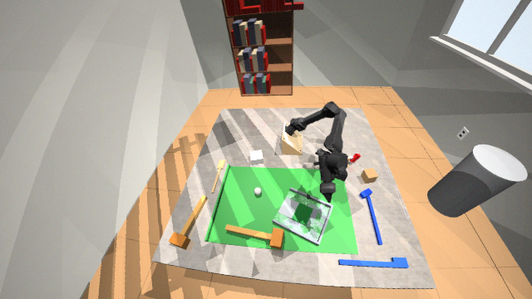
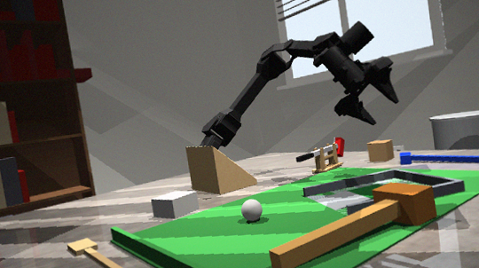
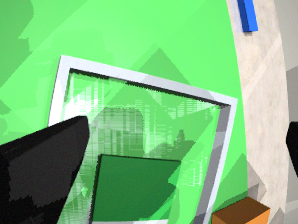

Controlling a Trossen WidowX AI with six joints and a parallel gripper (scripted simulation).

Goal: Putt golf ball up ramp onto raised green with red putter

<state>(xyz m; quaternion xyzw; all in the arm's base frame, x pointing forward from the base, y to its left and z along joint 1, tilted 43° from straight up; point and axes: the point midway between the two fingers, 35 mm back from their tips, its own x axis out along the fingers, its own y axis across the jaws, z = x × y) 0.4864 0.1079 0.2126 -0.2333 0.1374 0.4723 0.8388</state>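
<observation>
Now: the white block 320 mm behind my gripper tip, 430 mm to the right of it and 140 mm below it. From my gripper tip the other things lie so: wooden stand: 320 mm behind, 110 mm to the left, 130 mm below; green mat: 20 mm behind, 230 mm to the right, 160 mm below; red putter: 320 mm behind, 90 mm to the left, 110 mm below.
</observation>
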